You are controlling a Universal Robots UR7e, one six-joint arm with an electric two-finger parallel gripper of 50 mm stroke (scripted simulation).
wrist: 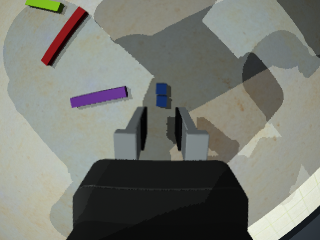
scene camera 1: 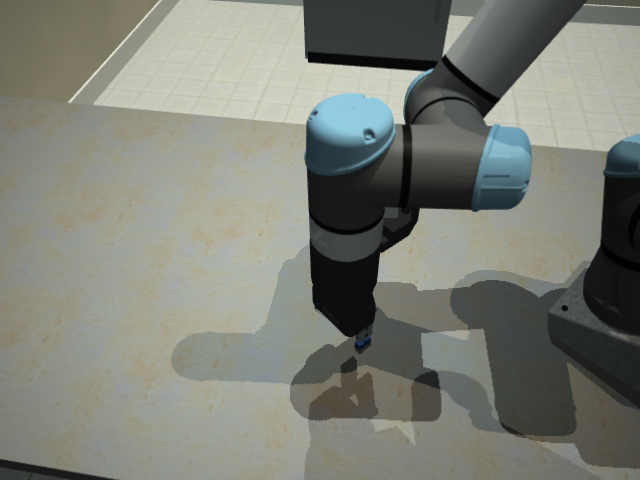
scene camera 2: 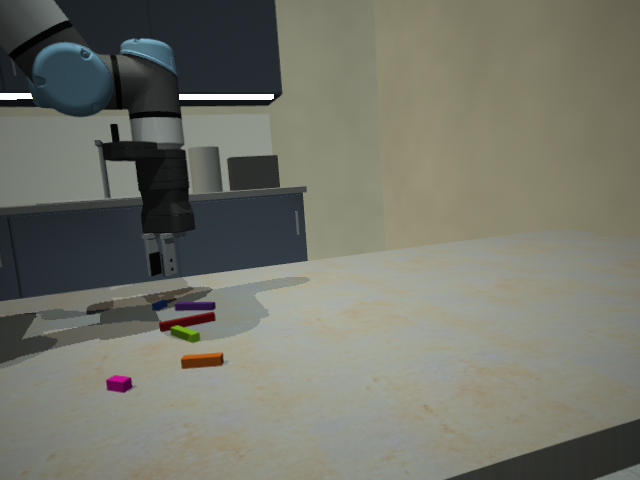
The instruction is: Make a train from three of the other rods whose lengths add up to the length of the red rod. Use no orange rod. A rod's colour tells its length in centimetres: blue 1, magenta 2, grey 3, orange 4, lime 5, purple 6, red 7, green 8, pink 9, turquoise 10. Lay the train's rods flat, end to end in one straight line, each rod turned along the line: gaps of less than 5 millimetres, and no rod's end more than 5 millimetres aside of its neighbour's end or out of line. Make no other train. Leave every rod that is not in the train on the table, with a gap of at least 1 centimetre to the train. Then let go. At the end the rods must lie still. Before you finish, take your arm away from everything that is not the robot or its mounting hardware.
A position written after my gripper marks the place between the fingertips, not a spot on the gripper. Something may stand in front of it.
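My gripper (scene camera 2: 163,274), (wrist: 161,120), (scene camera 1: 356,329) is visible.
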